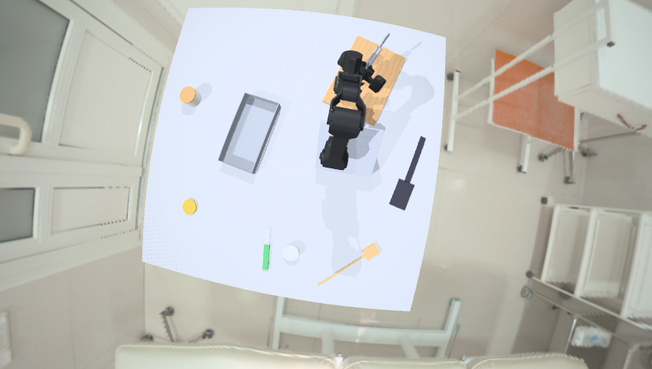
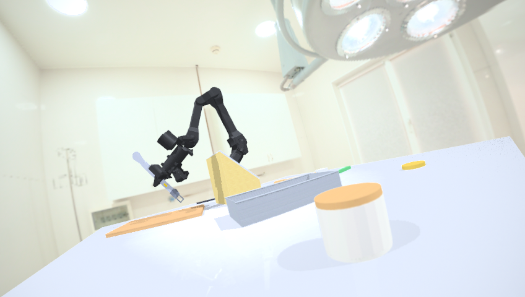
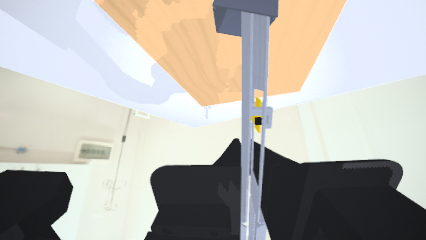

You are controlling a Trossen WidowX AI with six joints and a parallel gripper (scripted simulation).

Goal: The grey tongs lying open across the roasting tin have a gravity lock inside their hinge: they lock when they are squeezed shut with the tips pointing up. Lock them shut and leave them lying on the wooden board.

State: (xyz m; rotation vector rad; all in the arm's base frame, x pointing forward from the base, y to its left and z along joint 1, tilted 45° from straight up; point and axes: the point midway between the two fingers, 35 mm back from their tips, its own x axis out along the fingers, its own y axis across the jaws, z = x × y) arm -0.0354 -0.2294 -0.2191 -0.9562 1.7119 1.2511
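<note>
The wooden board lies 140 mm below my gripper tip. From my gripper tip the other things lie so: black spatula (280 mm behind, 360 mm to the left, 140 mm below); white round thing (110 mm ahead, 790 mm to the left, 130 mm below); grey roasting tin (400 mm ahead, 360 mm to the left, 120 mm below).
</note>
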